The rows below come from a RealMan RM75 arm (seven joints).
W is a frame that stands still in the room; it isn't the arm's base.
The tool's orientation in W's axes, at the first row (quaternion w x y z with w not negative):
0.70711, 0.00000, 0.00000, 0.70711
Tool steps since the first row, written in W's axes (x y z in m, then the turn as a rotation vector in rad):
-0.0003, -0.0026, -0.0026, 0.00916, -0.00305, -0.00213
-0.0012, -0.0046, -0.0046, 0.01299, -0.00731, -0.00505
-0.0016, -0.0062, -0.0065, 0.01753, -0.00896, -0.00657
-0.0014, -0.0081, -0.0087, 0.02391, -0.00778, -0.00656
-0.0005, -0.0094, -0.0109, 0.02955, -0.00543, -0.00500
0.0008, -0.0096, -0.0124, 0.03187, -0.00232, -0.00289
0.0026, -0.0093, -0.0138, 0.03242, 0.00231, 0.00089
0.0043, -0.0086, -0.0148, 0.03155, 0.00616, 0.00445
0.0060, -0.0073, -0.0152, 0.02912, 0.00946, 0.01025
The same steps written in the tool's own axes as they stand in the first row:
-0.0026, 0.0003, -0.0026, -0.00305, -0.00916, -0.00213
-0.0046, 0.0012, -0.0046, -0.00731, -0.01299, -0.00505
-0.0062, 0.0016, -0.0065, -0.00896, -0.01753, -0.00657
-0.0081, 0.0014, -0.0087, -0.00778, -0.02391, -0.00656
-0.0094, 0.0005, -0.0109, -0.00543, -0.02955, -0.00500
-0.0096, -0.0008, -0.0124, -0.00232, -0.03187, -0.00289
-0.0093, -0.0026, -0.0138, 0.00231, -0.03242, 0.00089
-0.0086, -0.0043, -0.0148, 0.00616, -0.03155, 0.00445
-0.0073, -0.0060, -0.0152, 0.00946, -0.02912, 0.01025

